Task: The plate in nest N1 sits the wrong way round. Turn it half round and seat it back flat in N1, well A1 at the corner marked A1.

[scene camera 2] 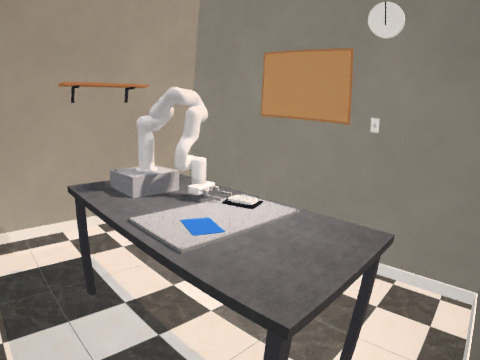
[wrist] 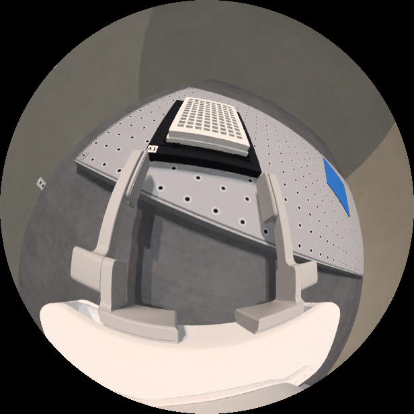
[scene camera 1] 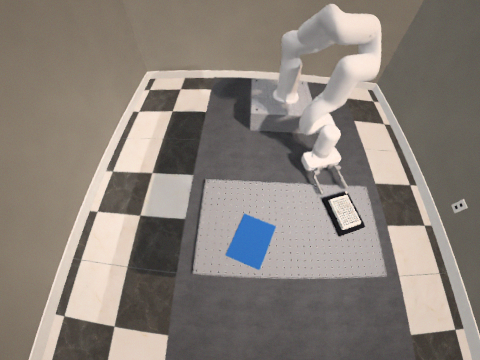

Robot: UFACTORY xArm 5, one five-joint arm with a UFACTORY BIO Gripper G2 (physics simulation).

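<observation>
The white well plate (scene camera 1: 345,212) (scene camera 2: 243,199) (wrist: 210,120) lies in the black nest (scene camera 1: 333,216) (scene camera 2: 240,204) (wrist: 200,158). The nest's white corner label (wrist: 152,149) is at its near left corner in the wrist view, close to the left fingertip. The plate's own well lettering is too small to read. My gripper (scene camera 1: 334,192) (scene camera 2: 227,197) (wrist: 205,164) is open with nothing between its fingers. Its fingertips are just off the nest's near end, on the robot's side, and the plate lies beyond them.
The nest stands on a grey perforated board (scene camera 1: 295,230) (scene camera 2: 165,227) (wrist: 195,215) on the dark table (scene camera 1: 295,320) (scene camera 2: 300,260). A flat blue rectangle (scene camera 1: 251,241) (scene camera 2: 202,226) (wrist: 337,187) lies on the board, well away from the nest. The robot's grey base block (scene camera 1: 272,121) (scene camera 2: 145,182) stands behind the board.
</observation>
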